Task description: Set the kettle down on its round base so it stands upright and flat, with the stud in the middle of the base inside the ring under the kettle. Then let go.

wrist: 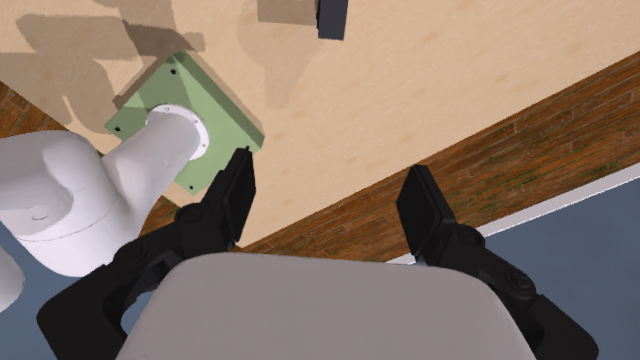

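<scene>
My gripper (pixel 329 177) is open wide, with nothing between its black fingers. It is above the table near an edge. A dark, narrow, block-like piece (pixel 333 19) shows at the top edge of the wrist view, well beyond the fingertips. It is cut off by the frame, and I cannot tell whether it is part of the kettle. The kettle's red body, the round base with its stud and the ring under the kettle do not show in this view.
The arm's green square mounting plate (pixel 220 120) is on the wooden table (pixel 380 100) at the left, with the white arm (pixel 150 155) rising from it. The table edge runs diagonally below. Brown flooring (pixel 500 160) and a blue wall (pixel 575 250) lie beyond. Shadows fall at the upper left.
</scene>
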